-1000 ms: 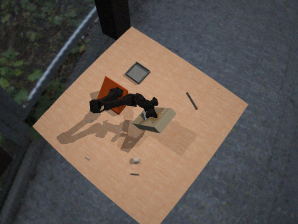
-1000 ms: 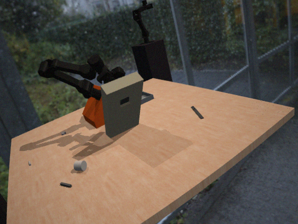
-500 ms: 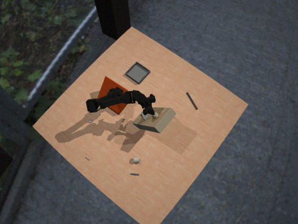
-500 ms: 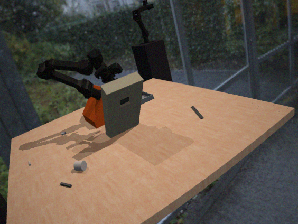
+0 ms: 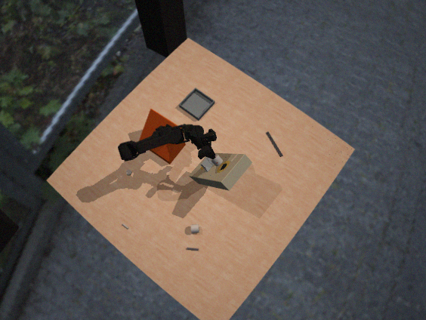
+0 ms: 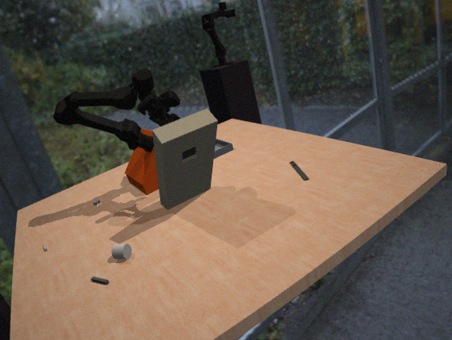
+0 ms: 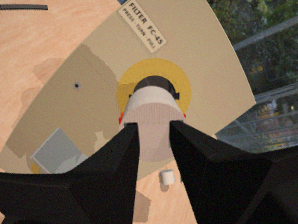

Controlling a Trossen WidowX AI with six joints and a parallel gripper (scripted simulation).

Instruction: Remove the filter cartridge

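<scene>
The beige service panel lies 11 cm below my gripper tip and 2 cm ahead of it. Round my gripper tip: round filter cartridge 1 cm below, 1 cm ahead; grey tray 35 cm behind, 31 cm to the left, 26 cm below.
</scene>
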